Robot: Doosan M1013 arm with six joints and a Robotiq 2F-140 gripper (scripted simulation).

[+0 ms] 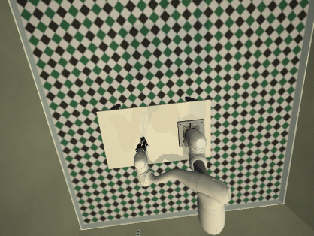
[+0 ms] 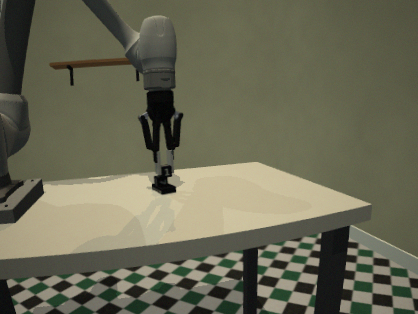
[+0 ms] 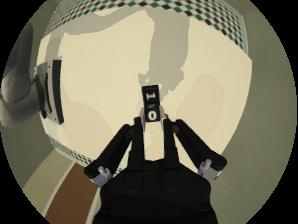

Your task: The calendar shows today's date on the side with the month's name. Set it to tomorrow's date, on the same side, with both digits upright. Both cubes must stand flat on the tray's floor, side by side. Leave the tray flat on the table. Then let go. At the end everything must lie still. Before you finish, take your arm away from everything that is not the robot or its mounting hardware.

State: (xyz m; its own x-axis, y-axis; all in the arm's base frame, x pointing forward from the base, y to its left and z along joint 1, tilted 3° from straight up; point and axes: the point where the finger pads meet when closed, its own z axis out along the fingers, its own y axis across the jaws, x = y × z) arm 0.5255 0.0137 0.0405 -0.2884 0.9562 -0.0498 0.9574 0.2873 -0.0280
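Now: hand 80 mm above the calendar tray, 20 mm to the right of it and 10 mm past it. From my hand the other things lie so: black calendar cube (30 mm below).
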